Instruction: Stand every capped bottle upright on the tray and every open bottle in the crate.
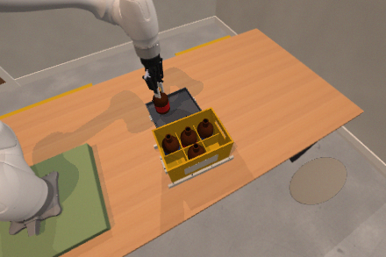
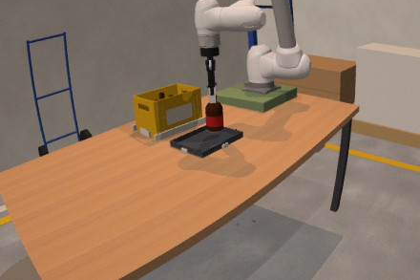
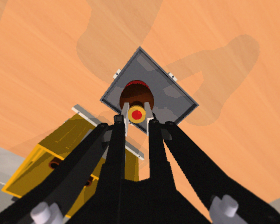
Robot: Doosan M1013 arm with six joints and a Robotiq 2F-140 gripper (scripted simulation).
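Right now my hand is 7 cm above the bottle. Round my hand: crate 27 cm to the right, 11 cm below, 4 cm ahead; tray 18 cm below, 5 cm ahead, 1 cm to the left.
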